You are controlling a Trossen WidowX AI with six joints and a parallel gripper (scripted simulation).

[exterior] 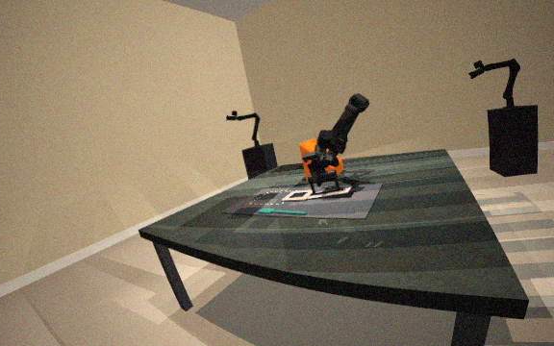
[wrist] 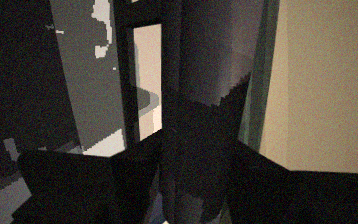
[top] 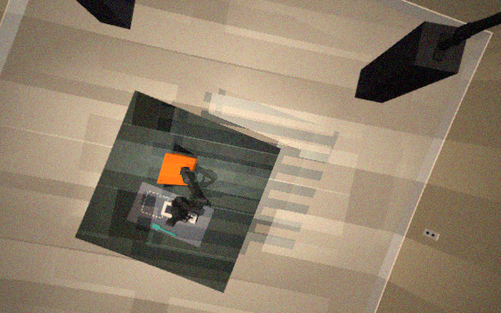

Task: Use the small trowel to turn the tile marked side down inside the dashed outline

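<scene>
The tile is 4 cm behind my gripper tip, 10 cm to the right of it and 5 cm below it. From my gripper tip the other things lie so: grey mat (9 cm to the right, 8 cm below); then grey trowel (2 cm behind, 1 cm below); then teal trowel (13 cm ahead, 13 cm to the right, 5 cm below).
</scene>
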